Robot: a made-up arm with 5 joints. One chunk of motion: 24 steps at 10 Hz.
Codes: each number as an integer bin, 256 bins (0 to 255) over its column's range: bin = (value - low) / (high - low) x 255, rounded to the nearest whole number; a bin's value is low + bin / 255 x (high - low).
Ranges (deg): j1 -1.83..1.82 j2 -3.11..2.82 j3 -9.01..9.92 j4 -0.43..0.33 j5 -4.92..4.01
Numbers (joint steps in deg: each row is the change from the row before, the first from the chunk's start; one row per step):
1: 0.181 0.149 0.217 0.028 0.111
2: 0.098 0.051 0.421 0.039 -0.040
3: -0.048 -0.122 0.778 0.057 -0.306
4: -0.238 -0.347 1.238 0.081 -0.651
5: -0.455 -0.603 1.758 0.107 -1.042
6: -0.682 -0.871 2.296 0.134 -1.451
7: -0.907 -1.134 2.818 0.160 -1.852
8: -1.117 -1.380 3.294 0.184 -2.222
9: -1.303 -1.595 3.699 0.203 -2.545
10: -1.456 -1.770 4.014 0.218 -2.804
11: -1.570 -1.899 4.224 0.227 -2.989
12: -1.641 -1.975 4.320 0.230 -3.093
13: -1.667 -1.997 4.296 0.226 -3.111
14: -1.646 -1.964 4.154 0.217 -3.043
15: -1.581 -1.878 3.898 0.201 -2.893
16: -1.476 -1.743 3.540 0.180 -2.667
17: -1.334 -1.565 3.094 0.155 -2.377
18: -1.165 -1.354 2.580 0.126 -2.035
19: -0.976 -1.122 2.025 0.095 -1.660
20: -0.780 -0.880 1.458 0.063 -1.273
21: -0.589 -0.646 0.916 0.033 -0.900
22: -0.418 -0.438 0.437 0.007 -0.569
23: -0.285 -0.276 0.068 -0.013 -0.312
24: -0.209 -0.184 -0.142 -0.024 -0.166
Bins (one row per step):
1: 140 140 124 154 144
2: 135 136 127 157 139
3: 124 128 132 163 132
4: 111 119 138 171 122
5: 96 108 145 180 111
6: 80 96 152 189 99
7: 64 85 159 198 88
8: 50 74 166 206 77
9: 37 65 171 212 68
10: 26 58 175 217 60
11: 18 52 178 220 55
12: 13 49 180 221 52
13: 11 48 179 220 52
14: 13 49 177 217 54
15: 17 53 174 212 58
16: 25 59 169 205 64
17: 35 66 163 196 73
18: 46 76 156 187 82
19: 60 85 149 176 93
20: 73 96 141 165 104
21: 87 106 134 155 115
22: 99 115 127 147 124
23: 108 122 122 140 132
24: 113 126 119 136 136

